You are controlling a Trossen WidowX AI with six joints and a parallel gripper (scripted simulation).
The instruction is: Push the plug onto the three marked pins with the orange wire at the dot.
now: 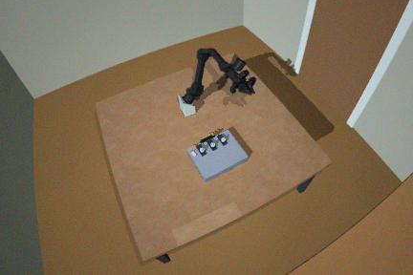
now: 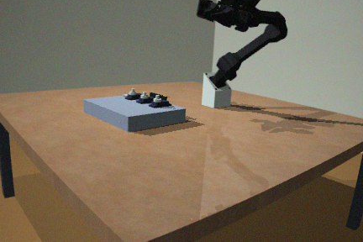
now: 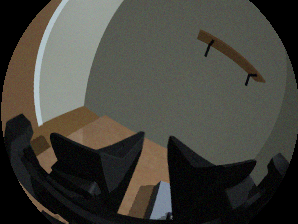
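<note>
Right now the yellow band is 290 mm below my gripper tip, 230 mm to the right of it and 80 mm behind it. From my gripper tip the other things lie so: grey-blue holder 340 mm below, 280 mm to the right, 80 mm ahead.
</note>
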